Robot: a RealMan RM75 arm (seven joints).
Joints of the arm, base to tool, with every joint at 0 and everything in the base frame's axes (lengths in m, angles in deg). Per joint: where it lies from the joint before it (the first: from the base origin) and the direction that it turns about. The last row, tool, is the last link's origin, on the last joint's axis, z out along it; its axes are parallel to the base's.
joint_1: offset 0 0 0.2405 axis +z
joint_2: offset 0 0 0 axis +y
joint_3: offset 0 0 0.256 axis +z
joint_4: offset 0 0 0 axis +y
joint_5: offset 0 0 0.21 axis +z
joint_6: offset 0 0 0 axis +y
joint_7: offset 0 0 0.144 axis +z
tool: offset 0 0 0
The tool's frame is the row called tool.
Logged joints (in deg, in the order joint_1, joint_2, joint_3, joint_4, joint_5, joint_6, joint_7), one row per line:
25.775, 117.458, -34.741, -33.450, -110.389, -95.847, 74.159
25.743, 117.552, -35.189, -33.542, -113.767, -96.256, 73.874
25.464, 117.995, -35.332, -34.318, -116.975, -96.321, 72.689
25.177, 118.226, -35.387, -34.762, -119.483, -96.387, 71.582
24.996, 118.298, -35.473, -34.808, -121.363, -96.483, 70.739
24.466, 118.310, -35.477, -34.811, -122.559, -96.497, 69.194
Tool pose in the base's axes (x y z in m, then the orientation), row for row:
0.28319, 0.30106, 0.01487, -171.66, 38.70, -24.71
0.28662, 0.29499, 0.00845, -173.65, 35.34, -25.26
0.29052, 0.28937, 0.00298, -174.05, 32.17, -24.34
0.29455, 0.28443, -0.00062, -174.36, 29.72, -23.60
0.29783, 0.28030, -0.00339, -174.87, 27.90, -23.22
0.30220, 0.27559, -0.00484, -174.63, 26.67, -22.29
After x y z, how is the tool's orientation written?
As angles about the fixed x, y, z axes (roll, pitch, yaw), in degrees.
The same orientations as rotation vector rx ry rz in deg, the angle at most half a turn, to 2 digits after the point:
-151.50, 37.27, 51.07
-155.01, 37.62, 47.64
-157.71, 36.49, 43.85
-159.72, 35.55, 40.85
-161.33, 35.02, 38.68
-162.18, 33.83, 37.03

